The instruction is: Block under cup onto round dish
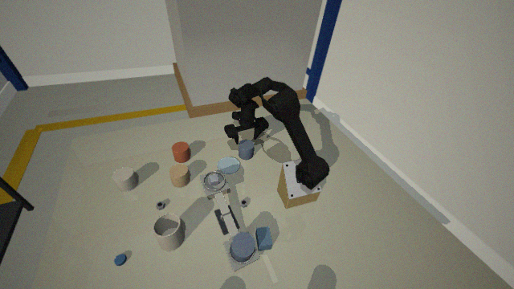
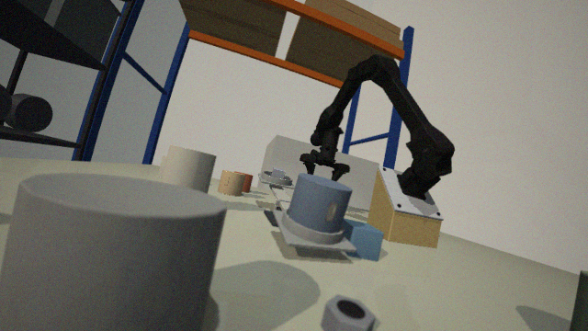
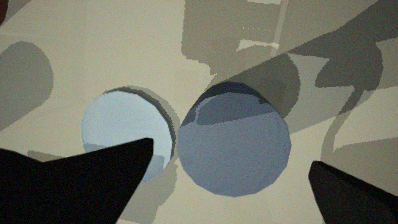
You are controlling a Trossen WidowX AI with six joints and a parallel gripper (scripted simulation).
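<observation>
The grey block is 20 cm to the left of my gripper tip and 17 cm ahead of it. Round my gripper tip: round pale-blue dish 9 cm ahead, 8 cm below, 6 cm to the left; tan cylinder 30 cm ahead, 12 cm to the left, 5 cm below; orange cylinder 27 cm ahead, 5 cm to the right, 5 cm below.
</observation>
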